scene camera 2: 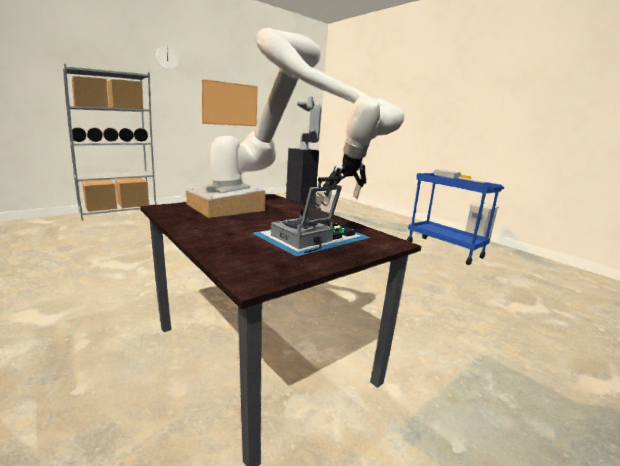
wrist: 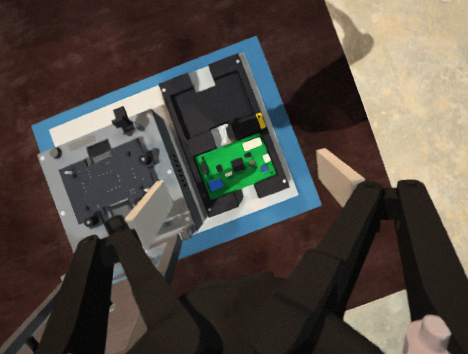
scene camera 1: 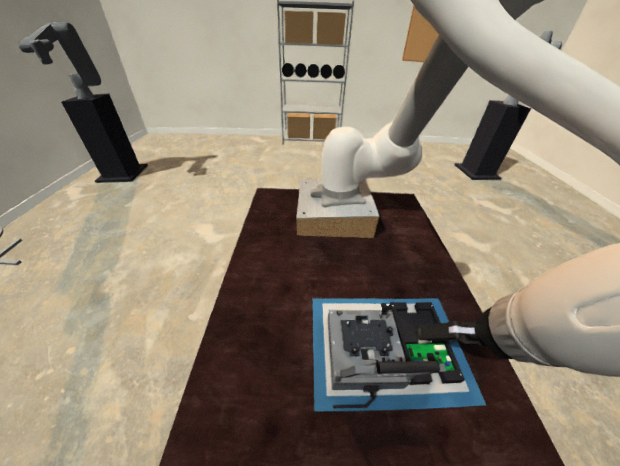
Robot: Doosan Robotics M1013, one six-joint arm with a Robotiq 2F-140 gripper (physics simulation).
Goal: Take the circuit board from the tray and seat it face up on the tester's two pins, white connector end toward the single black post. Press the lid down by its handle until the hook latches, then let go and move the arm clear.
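Frame: origin at the arm's base, x ahead, y left, z up, level; centimetres.
Where they show: gripper, fingertip midpoint: (scene camera 2: 340, 200) (wrist: 240, 179); arm's base, origin of the base link: (scene camera 2: 228, 188) (scene camera 1: 340, 194).
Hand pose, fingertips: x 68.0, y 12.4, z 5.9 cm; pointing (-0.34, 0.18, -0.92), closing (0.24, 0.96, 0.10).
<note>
Each offset is from my fingertips to the top centre of the thing. "*": to the spot under its first point. Level surfaces: height alone.
The green circuit board @(dy +0.3, dx -1.9, dz -13.1 cm) (scene camera 1: 426, 353) (scene camera 2: 339, 229) (wrist: 235, 165) lies face up in the lower compartment of the black tray @(* dy +0.3, dx -12.4, dz -14.0 cm) (scene camera 1: 413, 320) (wrist: 227, 69), its white connector at the upper right in the wrist view. The grey tester @(* dy -24.2, dx -4.1, dz -9.8 cm) (scene camera 1: 336, 350) (scene camera 2: 286, 234) (wrist: 55, 187) stands beside the tray, its dark bed bare. Its lid (scene camera 2: 307, 207) (wrist: 170, 255) stands raised, with a black handle @(dy -17.4, dx +7.6, dz +11.7 cm) (scene camera 1: 408, 367) on top. My gripper (scene camera 1: 423, 333) (scene camera 2: 341, 189) (wrist: 240, 179) is open and empty, above the tray and board. One finger is near the lid in scene camera 2; whether they touch is unclear.
Tester and tray stand on a blue-edged mat @(dz -15.6 cm) (scene camera 1: 320, 390) (scene camera 2: 295, 250) (wrist: 302, 187) on the dark table @(dz -15.8 cm) (scene camera 1: 260, 325) (scene camera 2: 220, 250) (wrist: 75, 60). A black latch piece @(* dy -9.7, dx -12.2, dz -5.4 cm) (wrist: 121, 120) stands on the tester. A cable @(* dy -21.4, dx +6.6, dz -15.1 cm) (scene camera 1: 353, 405) lies in front. A blue cart (scene camera 2: 448, 235) stands beyond.
</note>
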